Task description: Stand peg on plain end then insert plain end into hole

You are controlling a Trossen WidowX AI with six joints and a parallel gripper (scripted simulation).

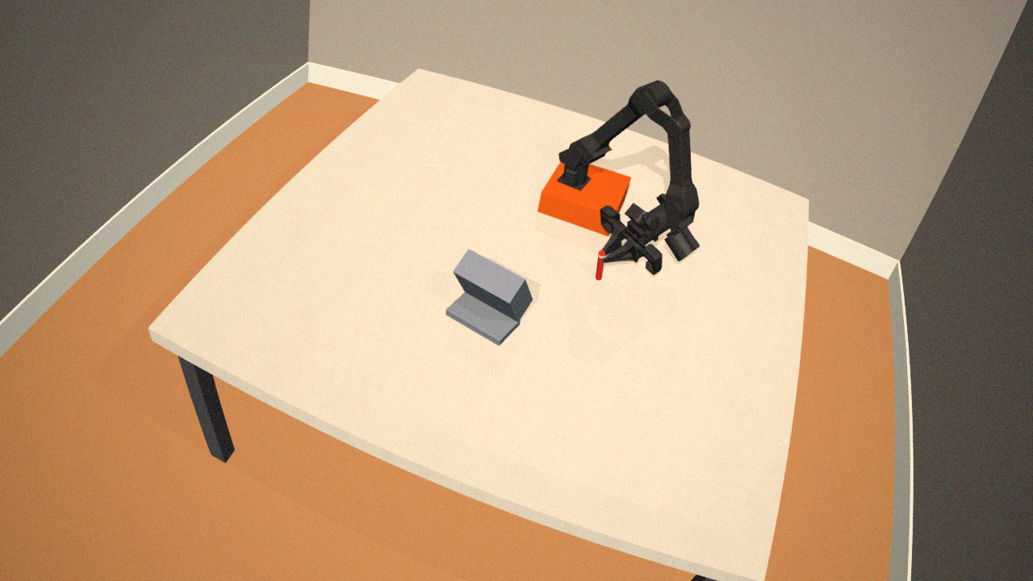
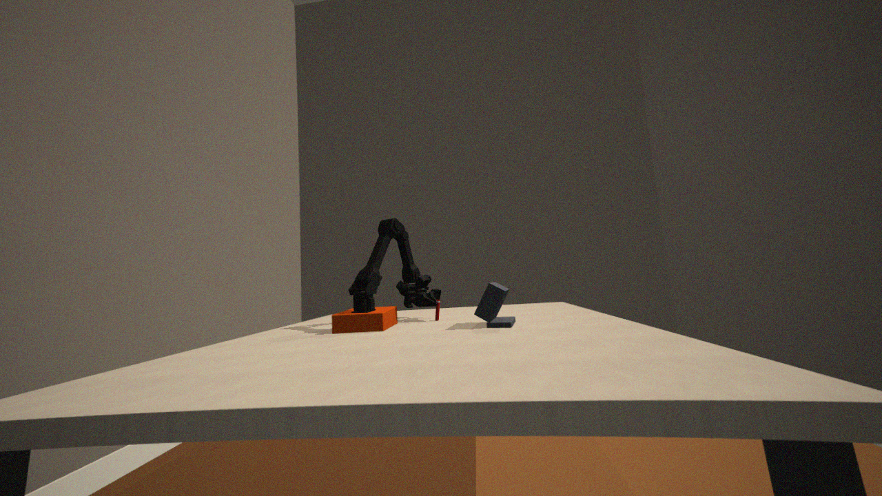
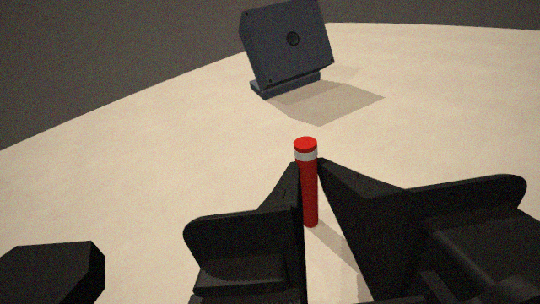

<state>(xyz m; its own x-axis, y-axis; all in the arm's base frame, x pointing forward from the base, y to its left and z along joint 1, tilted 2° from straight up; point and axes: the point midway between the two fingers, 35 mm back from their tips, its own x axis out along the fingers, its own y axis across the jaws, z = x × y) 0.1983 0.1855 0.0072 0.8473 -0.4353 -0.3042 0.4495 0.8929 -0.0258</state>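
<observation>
Now: the red peg right at my gripper tip. Also, from my gripper tip: flat foot 25 cm ahead, 14 cm to the right, 5 cm below; grey sloped panel 23 cm ahead, 14 cm to the right, 1 cm above.
</observation>
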